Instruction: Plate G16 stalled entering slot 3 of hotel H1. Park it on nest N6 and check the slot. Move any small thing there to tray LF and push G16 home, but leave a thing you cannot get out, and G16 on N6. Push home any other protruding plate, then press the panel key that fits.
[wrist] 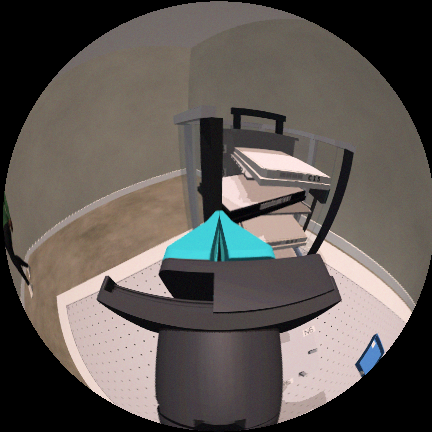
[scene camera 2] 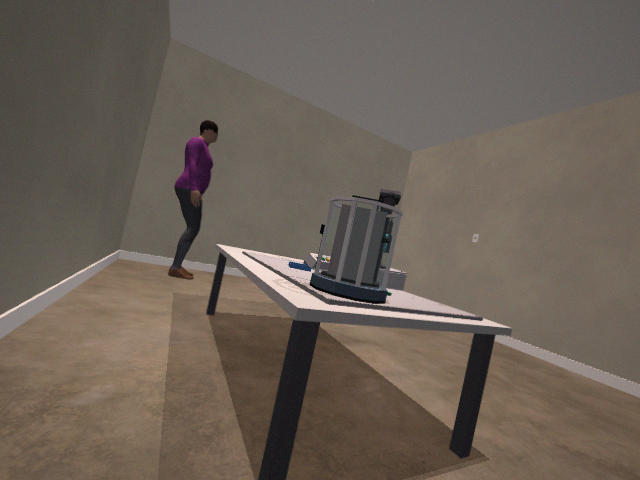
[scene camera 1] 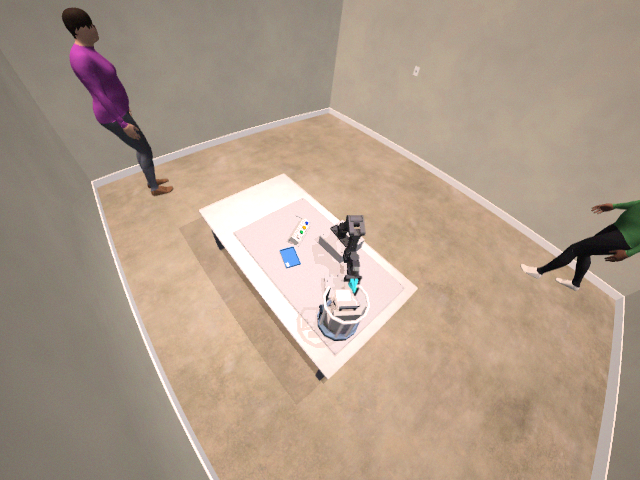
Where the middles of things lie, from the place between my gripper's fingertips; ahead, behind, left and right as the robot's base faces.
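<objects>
The round plate rack [scene camera 2: 359,236] is there in my sight. Counted from my hand, the rack is 4 cm to the left, 4 cm below and 11 cm ahead.
</objects>
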